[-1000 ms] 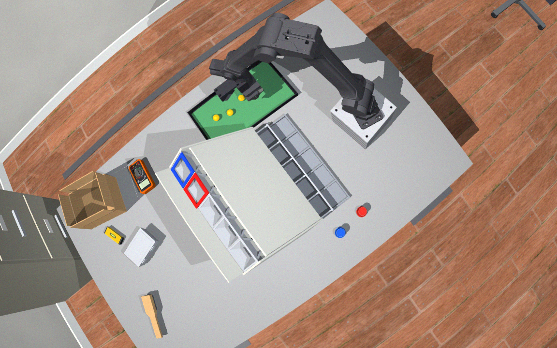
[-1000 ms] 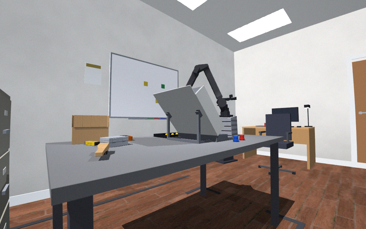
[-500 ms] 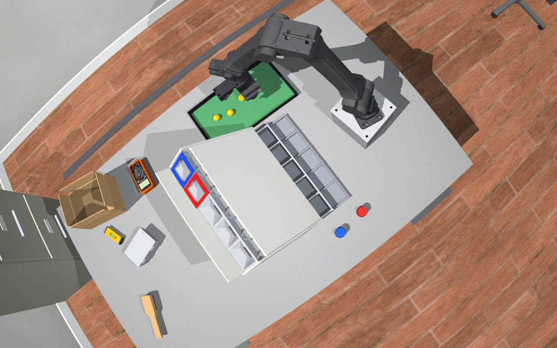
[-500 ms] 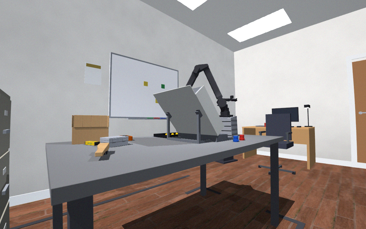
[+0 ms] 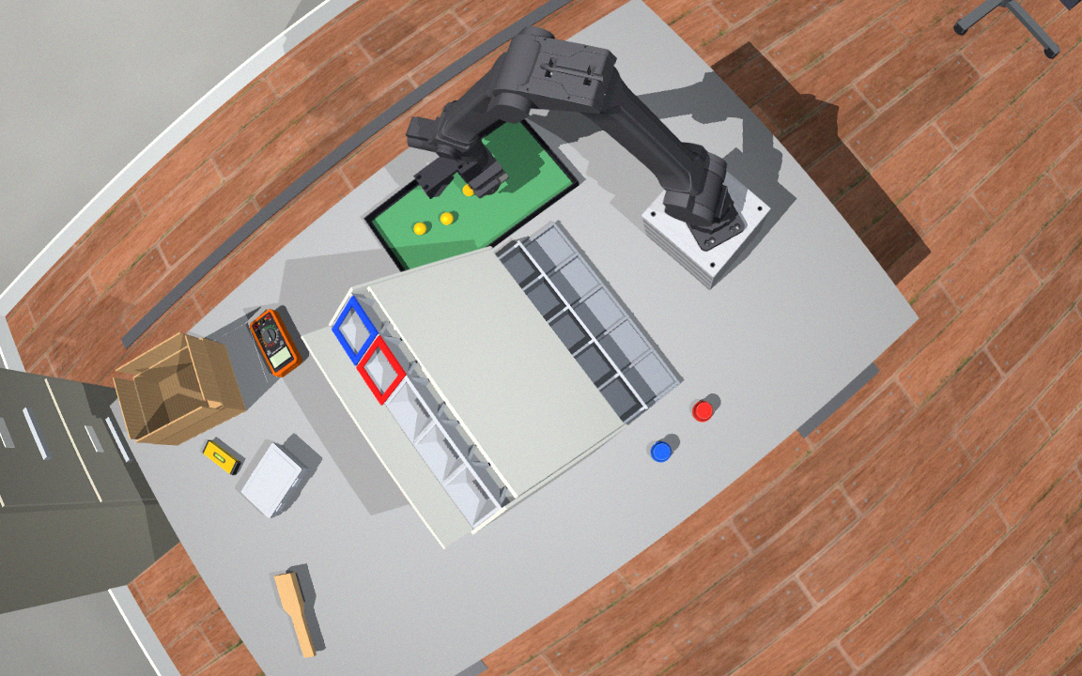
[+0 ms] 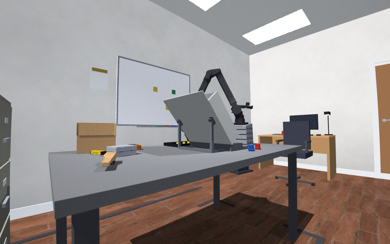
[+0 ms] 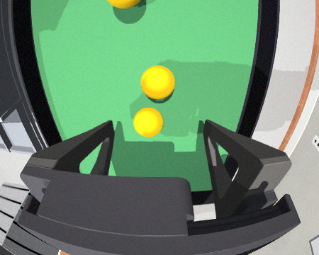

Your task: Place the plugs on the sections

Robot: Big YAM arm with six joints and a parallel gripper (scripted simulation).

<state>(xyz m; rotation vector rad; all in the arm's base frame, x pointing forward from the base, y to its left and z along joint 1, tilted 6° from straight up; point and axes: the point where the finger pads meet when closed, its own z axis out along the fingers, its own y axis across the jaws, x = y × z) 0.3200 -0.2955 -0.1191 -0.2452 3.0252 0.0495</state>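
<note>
My gripper is now 40 mm short of the green tray, 30 mm above it and 20 mm to the right of it. Also, from my hand: multimeter 520 mm ahead, 90 mm to the left, 20 mm below; sloped cover 370 mm to the left, 170 mm above, 110 mm ahead; grey case 640 mm ahead, 340 mm to the left, 10 mm below.
</note>
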